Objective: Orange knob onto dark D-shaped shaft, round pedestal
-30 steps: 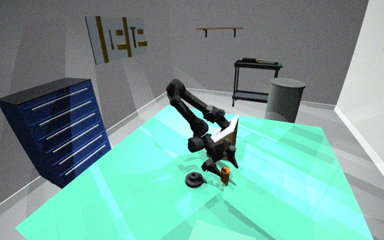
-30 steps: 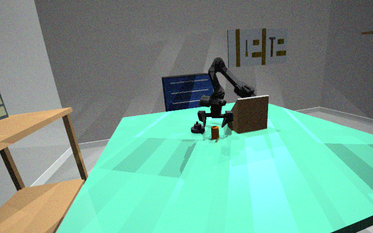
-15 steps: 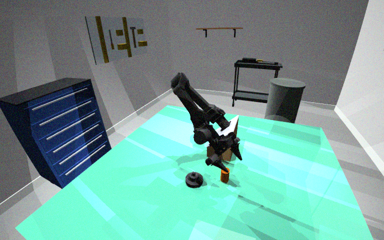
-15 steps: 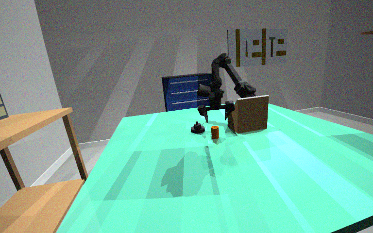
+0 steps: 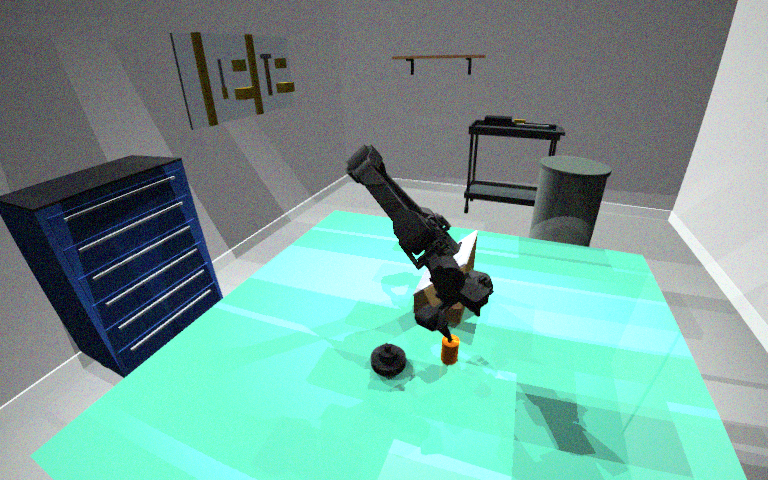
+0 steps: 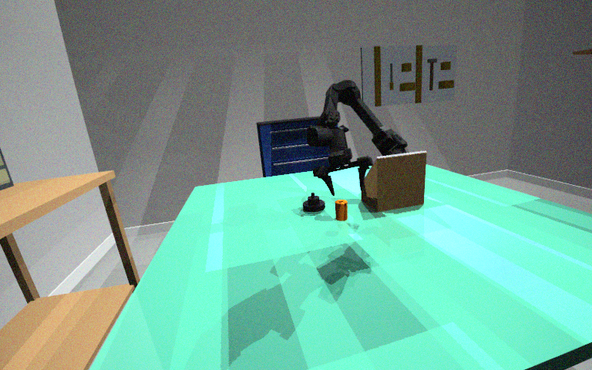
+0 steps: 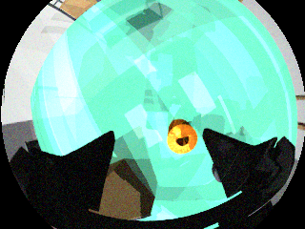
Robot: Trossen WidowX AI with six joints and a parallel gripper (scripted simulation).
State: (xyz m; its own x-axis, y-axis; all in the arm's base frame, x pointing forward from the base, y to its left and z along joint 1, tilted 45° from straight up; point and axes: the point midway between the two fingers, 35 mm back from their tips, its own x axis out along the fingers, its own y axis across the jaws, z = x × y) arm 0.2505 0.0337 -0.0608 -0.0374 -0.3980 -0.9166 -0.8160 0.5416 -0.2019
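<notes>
Right now my gripper tip is 10 mm short of the orange knob, 30 mm to the left of it and 70 mm above it. Also, from my gripper tip: dark round pedestal 70 mm ahead, 160 mm to the right, 60 mm below.
</notes>
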